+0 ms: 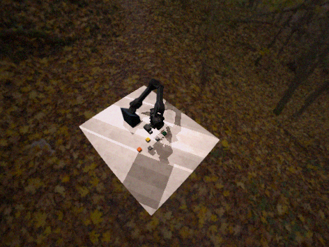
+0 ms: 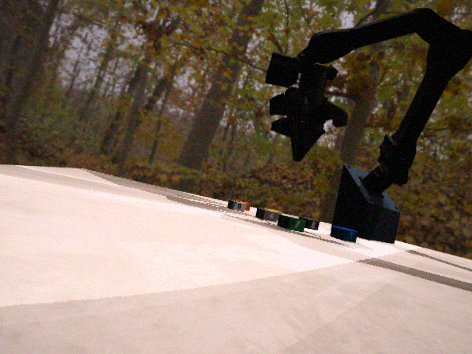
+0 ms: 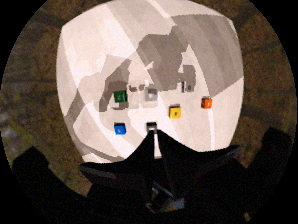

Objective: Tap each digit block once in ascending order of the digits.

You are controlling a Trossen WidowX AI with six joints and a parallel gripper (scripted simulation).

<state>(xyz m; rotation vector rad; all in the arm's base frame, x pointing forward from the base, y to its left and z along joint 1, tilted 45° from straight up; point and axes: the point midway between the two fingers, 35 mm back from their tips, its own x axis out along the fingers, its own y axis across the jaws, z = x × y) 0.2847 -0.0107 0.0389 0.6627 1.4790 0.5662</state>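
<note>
Now: the black block 60 mm behind my gripper tip and 120 mm below it. Round my gripper tip: green block (50 mm ahead, 80 mm to the left, 120 mm below); then grey block (40 mm ahead, 120 mm below); then yellow block (20 mm behind, 70 mm to the right, 120 mm below).
</note>
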